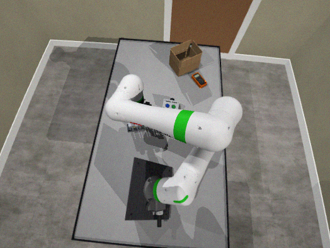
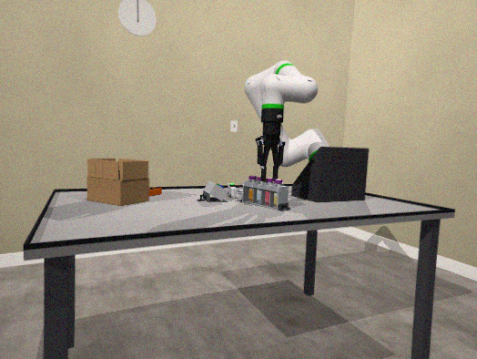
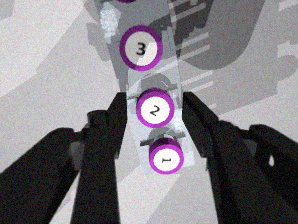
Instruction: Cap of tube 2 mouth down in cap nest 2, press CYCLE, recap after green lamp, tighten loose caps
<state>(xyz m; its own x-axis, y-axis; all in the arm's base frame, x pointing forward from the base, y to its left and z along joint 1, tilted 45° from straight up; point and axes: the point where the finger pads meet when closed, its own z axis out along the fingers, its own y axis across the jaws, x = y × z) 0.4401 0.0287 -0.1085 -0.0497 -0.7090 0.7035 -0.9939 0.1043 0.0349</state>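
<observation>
Right now the cap 1 is 5 cm to the left of my hand, 3 cm below it and 1 cm behind it. From my hand the other things lie so: cap 3 (5 cm to the right, 3 cm below, 1 cm ahead); purple cap marked 2 (3 cm below); cap 4 (10 cm to the right, 3 cm below, 2 cm ahead).
</observation>
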